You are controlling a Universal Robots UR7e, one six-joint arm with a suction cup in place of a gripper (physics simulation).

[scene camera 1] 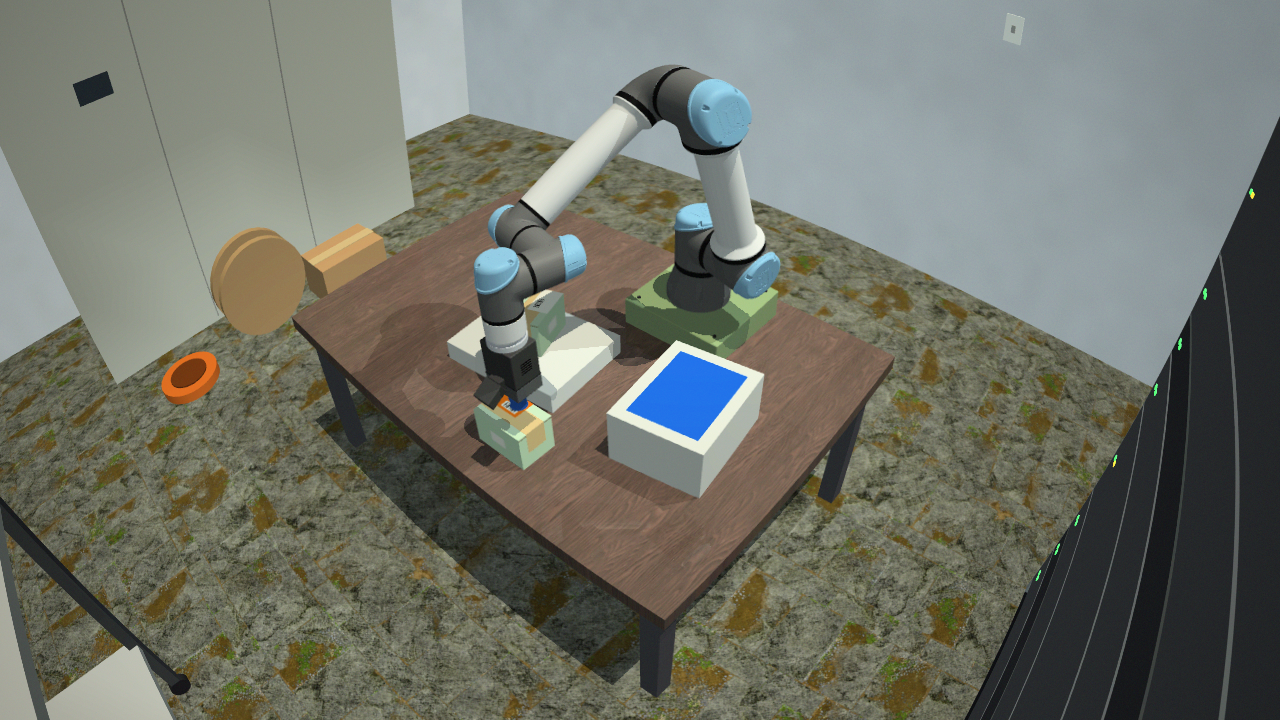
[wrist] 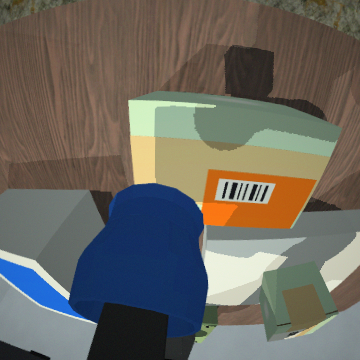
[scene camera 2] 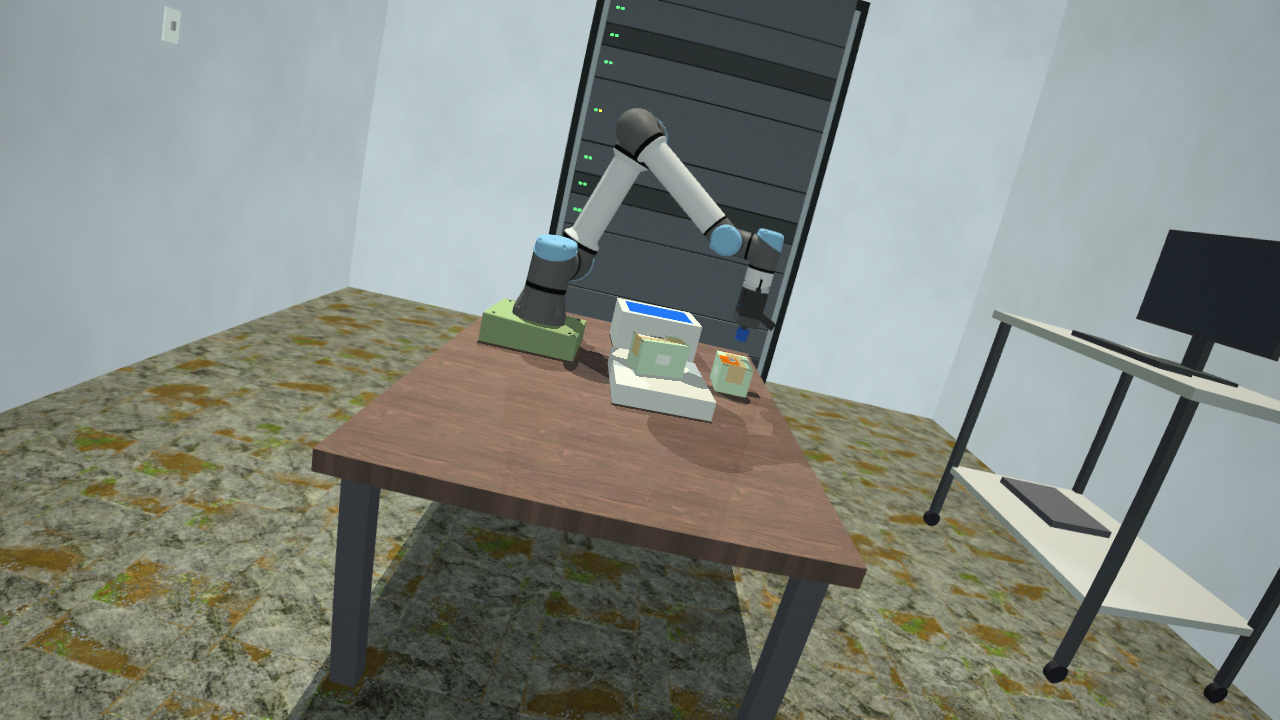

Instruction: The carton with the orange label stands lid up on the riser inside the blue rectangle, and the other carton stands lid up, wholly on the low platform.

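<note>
The green carton with the orange label point(scene camera 1: 535, 436) point(scene camera 2: 732, 379) point(wrist: 175, 160) stands on the table beside the low platform, its taped, labelled face up. My gripper, a blue suction cup point(scene camera 1: 518, 404) point(scene camera 2: 742, 334) point(wrist: 156, 200), hangs above it; scene camera 2 shows a gap between cup and carton, so the cup holds nothing. The other green carton point(scene camera 1: 547, 324) point(scene camera 2: 660, 360) point(wrist: 295, 300) stands on the white low platform point(scene camera 1: 581, 371) point(scene camera 2: 662, 399) point(wrist: 230, 280), tape and part of a label on its top. The white riser point(scene camera 1: 657, 461) point(scene camera 2: 621, 333) point(wrist: 45, 215) bears the bare blue rectangle point(scene camera 1: 689, 394) point(scene camera 2: 657, 311) point(wrist: 40, 287).
The arm's green base block point(scene camera 1: 662, 315) point(scene camera 2: 528, 336) stands on the brown table point(scene camera 1: 626, 537) point(scene camera 2: 554, 447) behind the riser and platform. A tan box point(scene camera 1: 347, 259), a round tan disc point(scene camera 1: 259, 282) and an orange ring point(scene camera 1: 170, 390) are beyond the table. A dark rack stands behind.
</note>
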